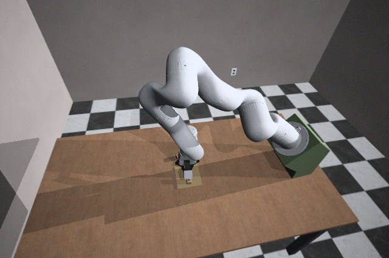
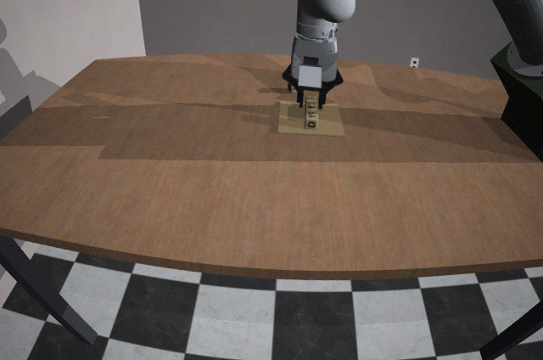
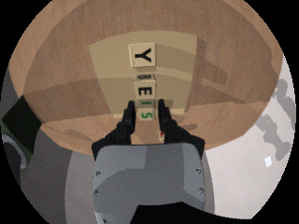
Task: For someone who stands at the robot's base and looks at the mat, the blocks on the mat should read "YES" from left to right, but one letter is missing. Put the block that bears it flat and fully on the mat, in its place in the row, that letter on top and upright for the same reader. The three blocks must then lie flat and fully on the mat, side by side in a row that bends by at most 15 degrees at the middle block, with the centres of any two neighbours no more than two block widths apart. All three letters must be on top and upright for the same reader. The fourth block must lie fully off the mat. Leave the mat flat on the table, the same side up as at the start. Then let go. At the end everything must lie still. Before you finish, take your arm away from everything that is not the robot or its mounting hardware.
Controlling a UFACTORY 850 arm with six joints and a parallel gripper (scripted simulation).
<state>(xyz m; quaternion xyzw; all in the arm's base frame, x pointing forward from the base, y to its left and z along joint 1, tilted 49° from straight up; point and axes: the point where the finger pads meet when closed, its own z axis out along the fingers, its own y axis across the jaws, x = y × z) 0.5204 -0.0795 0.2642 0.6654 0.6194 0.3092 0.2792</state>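
My gripper is now 10 mm above the green-lettered block. The rest, counted from my hand: tan mat: 40 mm to the left, 30 mm below; then red-lettered block: 100 mm to the right, 40 mm ahead, 20 mm below.
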